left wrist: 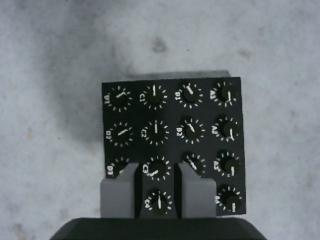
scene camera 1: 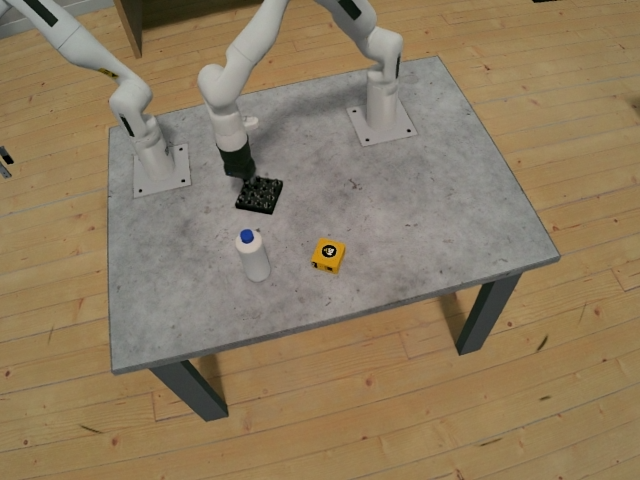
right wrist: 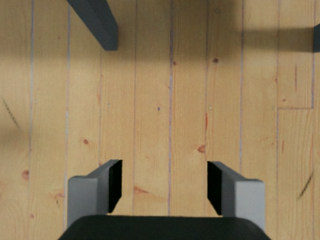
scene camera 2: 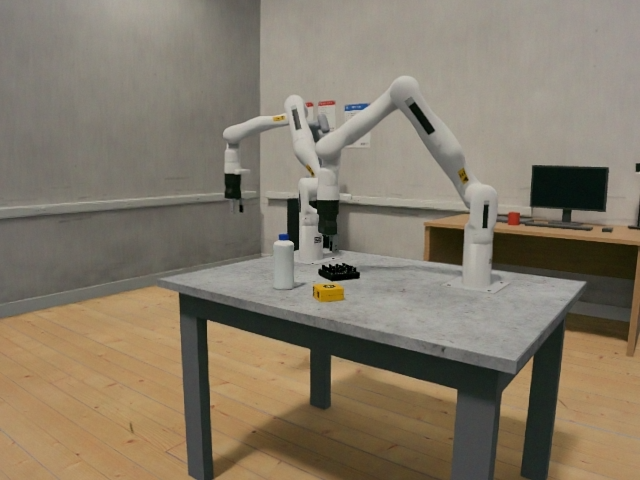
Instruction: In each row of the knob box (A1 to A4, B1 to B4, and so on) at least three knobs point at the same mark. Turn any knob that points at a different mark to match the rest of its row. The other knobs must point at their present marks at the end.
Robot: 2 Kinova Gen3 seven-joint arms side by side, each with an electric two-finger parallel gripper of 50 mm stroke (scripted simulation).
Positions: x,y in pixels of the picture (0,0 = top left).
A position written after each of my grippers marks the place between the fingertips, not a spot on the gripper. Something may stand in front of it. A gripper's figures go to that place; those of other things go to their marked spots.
Labels:
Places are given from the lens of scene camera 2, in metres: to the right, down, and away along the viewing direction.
my left gripper (scene camera 2: 333,251): 0.05, 0.04, 1.77
white bottle (scene camera 2: 283,248): -0.11, 0.03, 1.56

